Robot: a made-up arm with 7 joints. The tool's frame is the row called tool.
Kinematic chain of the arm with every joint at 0, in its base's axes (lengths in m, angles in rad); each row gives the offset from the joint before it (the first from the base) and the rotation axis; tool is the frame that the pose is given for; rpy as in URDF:
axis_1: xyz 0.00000 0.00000 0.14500 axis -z
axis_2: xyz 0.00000 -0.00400 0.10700 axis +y
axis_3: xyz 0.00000 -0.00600 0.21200 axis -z
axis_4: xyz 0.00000 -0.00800 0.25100 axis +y
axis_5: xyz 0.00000 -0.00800 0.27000 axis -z
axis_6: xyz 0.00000 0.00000 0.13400 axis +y
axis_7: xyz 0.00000 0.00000 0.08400 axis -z
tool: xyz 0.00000 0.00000 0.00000 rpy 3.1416 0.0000 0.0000
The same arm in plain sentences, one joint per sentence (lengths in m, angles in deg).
The arm has seven revolute joints in a row. What follows holds with every joint at zero, and every direction is one of the base frame's. Joint 1 sits 0.145 m along +z from the base frame's origin and rotates about -z. Joint 2 sits 0.004 m along -y and 0.107 m along +z from joint 1 and rotates about +y. Joint 3 sits 0.006 m along -y and 0.212 m along +z from joint 2 and rotates about -z. Joint 4 sits 0.008 m along -y and 0.251 m along +z from joint 3 and rotates about +y. Joint 5 sits 0.008 m along -y and 0.27 m along +z from joint 4 and rotates about -z. Joint 6 sits 0.134 m along +z from joint 5 and rotates about +y. Joint 7 sits 0.084 m along +z from joint 6 and rotates about -z. The tool frame, which is the frame that the pose is given for, sits at the same point as joint 7; its axes are the base frame's turned by roll -180, pitch 0 and yaw 0 deg (as in URDF: about the fixed x, then y, then z).
